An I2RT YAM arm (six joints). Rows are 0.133 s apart.
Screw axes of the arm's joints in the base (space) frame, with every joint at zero. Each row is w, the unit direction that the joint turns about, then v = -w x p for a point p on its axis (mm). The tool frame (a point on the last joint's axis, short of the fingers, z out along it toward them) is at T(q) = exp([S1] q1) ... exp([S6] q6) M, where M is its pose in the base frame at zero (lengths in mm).
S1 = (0, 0, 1, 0, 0, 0)
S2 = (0, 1, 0, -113.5, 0, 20)
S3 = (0, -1, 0, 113.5, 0, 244)
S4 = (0, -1, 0, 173.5, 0, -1)
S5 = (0, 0, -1, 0, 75, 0)
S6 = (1, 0, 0, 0, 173.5, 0)
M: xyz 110.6 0 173.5 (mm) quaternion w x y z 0.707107 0 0.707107 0
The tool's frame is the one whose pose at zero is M.
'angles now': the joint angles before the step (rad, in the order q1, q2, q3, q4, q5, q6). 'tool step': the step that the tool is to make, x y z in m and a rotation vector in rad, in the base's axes. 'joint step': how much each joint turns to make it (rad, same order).
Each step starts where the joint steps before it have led.
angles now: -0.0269 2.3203 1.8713 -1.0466 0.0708 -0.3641
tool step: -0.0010 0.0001 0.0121 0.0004 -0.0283 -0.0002
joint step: 0.0001 -0.0278 0.0001 0.0004 -0.0011 0.0004
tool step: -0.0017 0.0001 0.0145 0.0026 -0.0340 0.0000
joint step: -0.0002 -0.0336 -0.0003 0.0005 -0.0035 0.0003
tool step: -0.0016 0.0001 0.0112 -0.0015 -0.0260 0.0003
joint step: 0.0002 -0.0257 0.0003 0.0000 0.0008 -0.0002
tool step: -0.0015 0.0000 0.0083 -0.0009 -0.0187 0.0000
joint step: -0.0001 -0.0194 -0.0001 -0.0006 0.0004 -0.0001
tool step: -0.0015 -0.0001 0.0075 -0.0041 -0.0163 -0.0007
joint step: 0.0000 -0.0173 0.0004 -0.0013 0.0037 0.0000
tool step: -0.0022 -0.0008 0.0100 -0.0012 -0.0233 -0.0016
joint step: -0.0019 -0.0236 -0.0003 0.0000 0.0005 -0.0004
